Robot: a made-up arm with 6 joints. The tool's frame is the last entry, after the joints. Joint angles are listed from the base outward. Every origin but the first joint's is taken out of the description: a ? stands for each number. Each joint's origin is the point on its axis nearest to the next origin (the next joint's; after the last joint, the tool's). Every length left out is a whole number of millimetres.
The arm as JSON. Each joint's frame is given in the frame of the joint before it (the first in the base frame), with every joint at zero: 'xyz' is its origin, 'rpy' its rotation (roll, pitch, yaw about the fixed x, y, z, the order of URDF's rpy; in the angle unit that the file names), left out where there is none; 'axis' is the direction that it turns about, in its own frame. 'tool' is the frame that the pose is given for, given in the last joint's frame.
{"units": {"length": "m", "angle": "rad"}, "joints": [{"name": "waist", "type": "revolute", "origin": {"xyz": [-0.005, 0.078, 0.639], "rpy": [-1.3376, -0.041, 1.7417]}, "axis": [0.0, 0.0, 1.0]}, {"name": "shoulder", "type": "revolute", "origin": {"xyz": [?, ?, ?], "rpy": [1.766, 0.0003, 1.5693]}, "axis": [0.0, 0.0, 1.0]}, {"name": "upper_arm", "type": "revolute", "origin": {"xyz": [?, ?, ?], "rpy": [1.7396, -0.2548, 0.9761]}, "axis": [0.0, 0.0, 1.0]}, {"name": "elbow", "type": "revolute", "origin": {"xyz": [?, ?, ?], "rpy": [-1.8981, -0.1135, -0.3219]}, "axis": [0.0, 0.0, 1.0]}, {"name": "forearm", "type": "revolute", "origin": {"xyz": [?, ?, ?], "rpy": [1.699, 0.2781, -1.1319]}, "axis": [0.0, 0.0, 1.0]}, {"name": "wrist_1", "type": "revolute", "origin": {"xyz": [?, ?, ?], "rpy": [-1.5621, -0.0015, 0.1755]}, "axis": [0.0, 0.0, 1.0]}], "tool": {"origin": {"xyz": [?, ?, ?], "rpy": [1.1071, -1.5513, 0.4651]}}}
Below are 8 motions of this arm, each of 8 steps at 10 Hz.
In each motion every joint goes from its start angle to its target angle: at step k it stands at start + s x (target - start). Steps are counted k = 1, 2, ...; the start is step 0. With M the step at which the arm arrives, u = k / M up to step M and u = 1 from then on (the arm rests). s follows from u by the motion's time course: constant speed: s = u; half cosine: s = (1 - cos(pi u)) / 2; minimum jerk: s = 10 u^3 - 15 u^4 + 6 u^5.
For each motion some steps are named. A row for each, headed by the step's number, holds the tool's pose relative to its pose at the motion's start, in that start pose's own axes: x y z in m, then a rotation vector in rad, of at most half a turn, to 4 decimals.
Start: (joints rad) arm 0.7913 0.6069 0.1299 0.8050 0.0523 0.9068
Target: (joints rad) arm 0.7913 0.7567 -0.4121 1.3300 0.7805 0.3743
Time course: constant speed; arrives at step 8
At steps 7, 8:
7: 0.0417 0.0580 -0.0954 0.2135 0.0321 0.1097
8: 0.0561 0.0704 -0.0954 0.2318 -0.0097 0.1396

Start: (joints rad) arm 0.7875 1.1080 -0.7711 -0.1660 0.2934 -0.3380
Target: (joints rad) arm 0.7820 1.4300 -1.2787 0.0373 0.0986 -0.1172
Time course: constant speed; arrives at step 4
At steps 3, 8:
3: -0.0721 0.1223 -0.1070 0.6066 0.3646 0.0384
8: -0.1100 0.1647 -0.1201 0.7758 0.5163 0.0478

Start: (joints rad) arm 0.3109 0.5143 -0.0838 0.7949 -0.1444 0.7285
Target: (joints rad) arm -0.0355 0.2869 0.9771 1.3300 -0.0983 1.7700
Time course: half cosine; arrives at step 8
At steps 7, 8:
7: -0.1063 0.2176 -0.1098 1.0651 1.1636 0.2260
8: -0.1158 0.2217 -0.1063 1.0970 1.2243 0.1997

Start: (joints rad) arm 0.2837 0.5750 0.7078 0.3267 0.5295 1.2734
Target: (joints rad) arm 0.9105 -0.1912 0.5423 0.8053 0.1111 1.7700
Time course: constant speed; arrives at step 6
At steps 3, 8:
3: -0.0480 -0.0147 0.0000 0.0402 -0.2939 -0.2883
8: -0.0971 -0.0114 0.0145 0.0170 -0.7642 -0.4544

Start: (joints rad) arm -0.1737 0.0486 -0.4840 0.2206 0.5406 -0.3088
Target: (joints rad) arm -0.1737 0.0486 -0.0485 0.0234 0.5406 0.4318
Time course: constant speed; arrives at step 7
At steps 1, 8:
1: 0.0087 0.0050 0.0058 0.0444 -0.0354 0.0261
8: 0.0472 0.0488 0.0515 0.2960 -0.1947 0.2214

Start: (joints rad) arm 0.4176 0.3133 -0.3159 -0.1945 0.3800 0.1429
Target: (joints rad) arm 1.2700 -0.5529 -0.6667 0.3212 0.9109 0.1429
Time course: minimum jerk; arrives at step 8
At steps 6, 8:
6: -0.1921 0.0744 -0.0748 0.1525 0.1701 -0.7896
8: -0.2096 0.0889 -0.0802 0.1706 0.1675 -0.8917

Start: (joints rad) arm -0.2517 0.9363 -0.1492 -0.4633 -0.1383 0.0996
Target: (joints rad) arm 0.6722 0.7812 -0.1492 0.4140 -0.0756 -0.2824
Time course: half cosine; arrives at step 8
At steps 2, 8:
2: -0.0439 0.0020 -0.0136 0.0355 -0.0229 -0.1363
8: -0.1917 0.1208 -0.1060 0.2979 -0.3054 -0.8562

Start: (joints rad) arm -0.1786 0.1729 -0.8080 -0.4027 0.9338 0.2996
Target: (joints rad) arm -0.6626 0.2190 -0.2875 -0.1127 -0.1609 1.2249
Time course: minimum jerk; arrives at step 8
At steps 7, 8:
7: -0.0029 -0.0259 0.1368 0.7067 -0.7846 -0.0566
8: -0.0023 -0.0251 0.1391 0.7233 -0.7975 -0.0490

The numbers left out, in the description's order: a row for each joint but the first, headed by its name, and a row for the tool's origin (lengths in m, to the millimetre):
shoulder: -0.086 0.126 0.0
upper_arm: 0.004 -0.002 0.0
elbow: -0.044 -0.011 0.0
forearm: 0.054 0.031 0.0
wrist_1: 0.072 0.198 0.0
tool: 0.102 0.098 0.0

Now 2 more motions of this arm.
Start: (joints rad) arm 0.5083 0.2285 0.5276 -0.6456 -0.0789 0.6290
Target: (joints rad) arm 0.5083 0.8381 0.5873 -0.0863 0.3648 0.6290
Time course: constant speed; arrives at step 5
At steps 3, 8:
3: 0.0033 0.0904 -0.1082 0.6255 -0.0024 0.0193
8: 0.0293 0.1734 -0.1148 1.0246 -0.1192 0.0820

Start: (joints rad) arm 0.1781 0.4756 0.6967 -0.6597 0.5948 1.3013
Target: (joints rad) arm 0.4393 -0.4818 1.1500 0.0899 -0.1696 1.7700
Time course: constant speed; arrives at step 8
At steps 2, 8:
2: 0.0026 0.0257 0.0167 0.0186 -0.1067 0.0279
8: 0.0004 0.0968 -0.0041 0.2983 -0.1660 0.1101

